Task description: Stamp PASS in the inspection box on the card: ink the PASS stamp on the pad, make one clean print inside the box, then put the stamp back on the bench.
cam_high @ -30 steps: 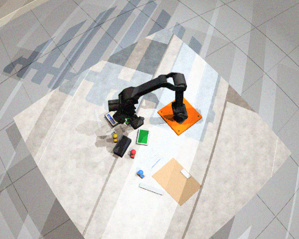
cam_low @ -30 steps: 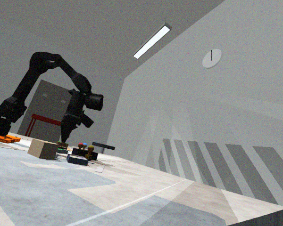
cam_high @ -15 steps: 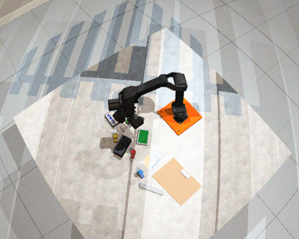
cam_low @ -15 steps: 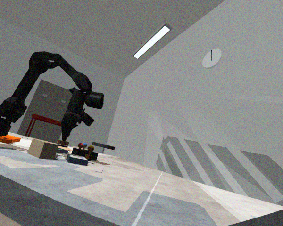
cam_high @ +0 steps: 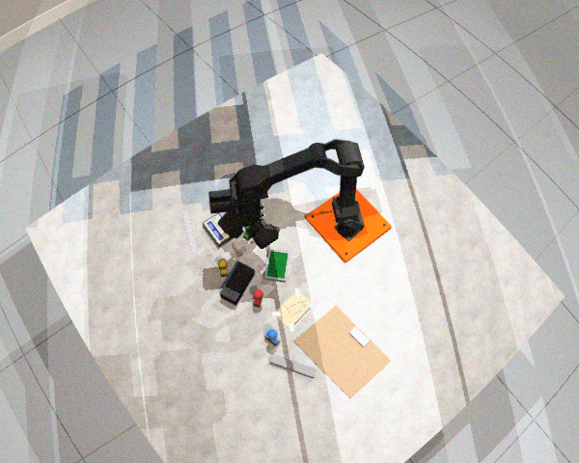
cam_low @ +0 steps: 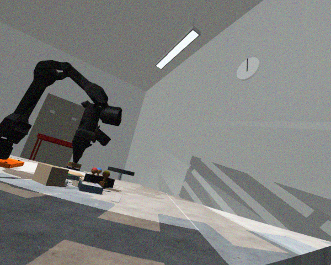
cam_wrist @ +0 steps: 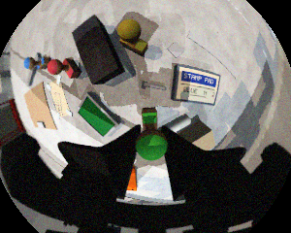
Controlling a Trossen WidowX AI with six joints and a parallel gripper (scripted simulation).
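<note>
Now: the green ink pad 110 mm to the left of my gripper tip and 60 mm below it. Round my gripper tip: marker 60 mm behind, 10 mm to the right, 60 mm below; green-knobbed stamp right at my gripper tip; dark tin 50 mm ahead, 90 mm to the right, 50 mm below.
</note>
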